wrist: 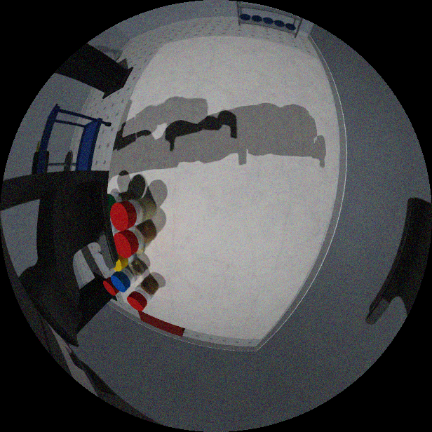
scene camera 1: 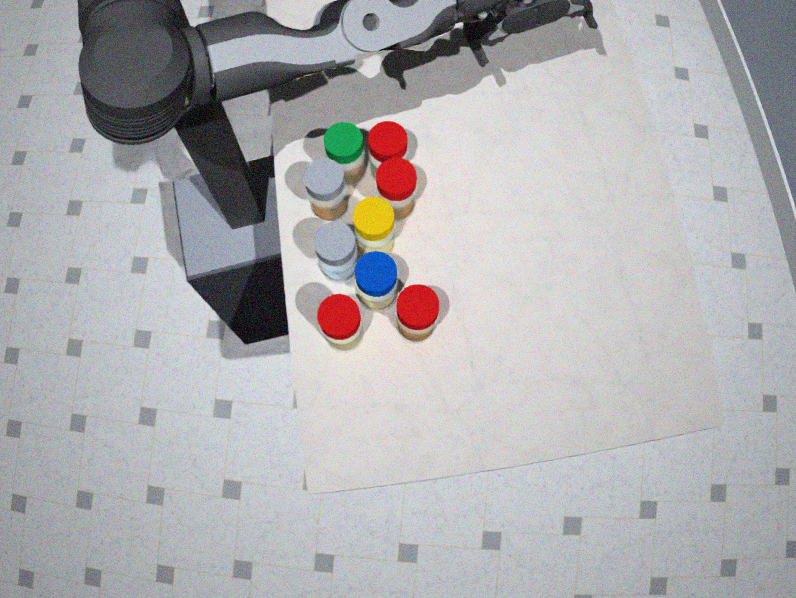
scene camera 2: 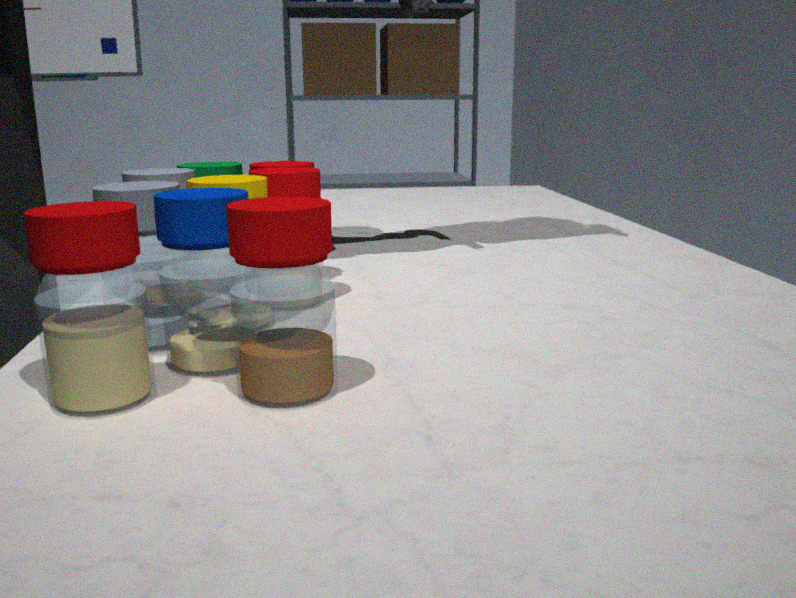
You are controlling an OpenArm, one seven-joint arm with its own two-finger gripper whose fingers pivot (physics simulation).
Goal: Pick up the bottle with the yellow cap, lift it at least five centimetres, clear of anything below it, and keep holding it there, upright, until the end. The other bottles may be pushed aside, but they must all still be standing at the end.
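Note:
The bottle with the yellow cap (scene camera 1: 373,217) (scene camera 2: 227,186) (wrist: 120,263) stands upright on the table, partly hidden in the scene camera 2 and wrist views. A blue-capped bottle (scene camera 1: 375,273) (scene camera 2: 200,217) (wrist: 120,281) stands close in front. A grey-capped bottle (scene camera 1: 335,243) stands close on its left, and a red-capped bottle (scene camera 1: 395,178) (wrist: 126,244) behind, slightly right. My gripper (scene camera 1: 537,41) (wrist: 227,253) is open and empty, high above the far part of the table, well away from the yellow-capped bottle. Its fingers show at the left and right of the wrist view.
Another grey-capped bottle (scene camera 1: 324,178), a green-capped bottle (scene camera 1: 343,141) and a red-capped one (scene camera 1: 387,139) stand farther back. Two red-capped bottles (scene camera 1: 339,316) (scene camera 1: 417,307) stand nearest the front. All are upright on the table (scene camera 1: 546,289). The arm's pedestal (scene camera 1: 225,238) is left of them.

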